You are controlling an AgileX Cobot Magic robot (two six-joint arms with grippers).
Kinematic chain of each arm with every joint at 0, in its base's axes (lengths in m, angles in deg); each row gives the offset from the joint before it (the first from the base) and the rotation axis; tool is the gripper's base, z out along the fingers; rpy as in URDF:
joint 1: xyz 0 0 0.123 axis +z
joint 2: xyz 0 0 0 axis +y
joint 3: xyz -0.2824 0 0.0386 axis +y
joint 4: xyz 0.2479 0 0.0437 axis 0.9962 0 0.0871
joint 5: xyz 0 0 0 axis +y
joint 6: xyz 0.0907 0 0.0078 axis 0.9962 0 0.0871
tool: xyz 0 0 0 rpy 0 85 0
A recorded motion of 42 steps. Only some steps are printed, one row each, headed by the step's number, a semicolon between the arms.
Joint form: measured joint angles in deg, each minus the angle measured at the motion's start. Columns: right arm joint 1, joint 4, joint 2, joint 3, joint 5, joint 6; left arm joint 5, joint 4, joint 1, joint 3, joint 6, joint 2.
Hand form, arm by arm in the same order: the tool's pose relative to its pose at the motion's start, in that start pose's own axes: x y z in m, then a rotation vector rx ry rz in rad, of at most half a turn. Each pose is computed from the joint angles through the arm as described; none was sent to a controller.
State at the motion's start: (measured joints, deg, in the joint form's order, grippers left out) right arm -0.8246 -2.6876 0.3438 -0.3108 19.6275 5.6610; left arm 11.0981 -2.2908 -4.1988 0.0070 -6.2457 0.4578
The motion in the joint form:
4: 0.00 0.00 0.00 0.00 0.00 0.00; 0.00 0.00 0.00 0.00 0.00 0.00
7: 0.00 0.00 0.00 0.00 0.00 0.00; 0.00 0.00 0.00 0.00 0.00 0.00
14: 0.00 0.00 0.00 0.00 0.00 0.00; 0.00 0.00 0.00 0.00 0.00 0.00
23: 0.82 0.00 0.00 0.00 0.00 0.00; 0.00 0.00 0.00 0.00 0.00 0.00
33: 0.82 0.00 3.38 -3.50 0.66 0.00; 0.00 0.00 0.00 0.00 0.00 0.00
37: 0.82 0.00 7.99 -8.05 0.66 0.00; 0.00 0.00 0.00 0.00 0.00 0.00
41: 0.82 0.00 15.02 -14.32 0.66 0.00; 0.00 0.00 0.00 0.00 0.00 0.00
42: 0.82 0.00 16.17 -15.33 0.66 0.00; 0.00 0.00 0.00 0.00 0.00 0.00
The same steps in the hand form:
4: 0.0000 0.0000 0.0000 0.0000 0.0000 0.0000; 0.0000 0.0000 0.0000 0.0000 0.0000 0.0000
7: 0.0000 0.0000 0.0000 0.0000 0.0000 0.0000; 0.0000 0.0000 0.0000 0.0000 0.0000 0.0000
14: 0.0000 0.0000 0.0000 0.0000 0.0000 0.0000; 0.0000 0.0000 0.0000 0.0000 0.0000 0.0000
23: 0.0000 0.0008 0.0000 -0.0138 0.0007 -0.0036; 0.0000 0.0000 0.0000 0.0000 0.0000 0.0000
33: -0.0163 0.0016 -0.0016 -0.0128 0.0101 -0.0036; 0.0000 0.0000 0.0000 0.0000 0.0000 0.0000
37: -0.0389 0.0029 -0.0019 -0.0127 0.0111 -0.0037; 0.0000 0.0000 0.0000 0.0000 0.0000 0.0000
41: -0.0694 0.0048 0.0025 -0.0120 0.0244 -0.0040; 0.0000 0.0000 0.0000 0.0000 0.0000 0.0000
42: -0.0742 0.0052 0.0037 -0.0118 0.0268 -0.0040; 0.0000 0.0000 0.0000 0.0000 0.0000 0.0000

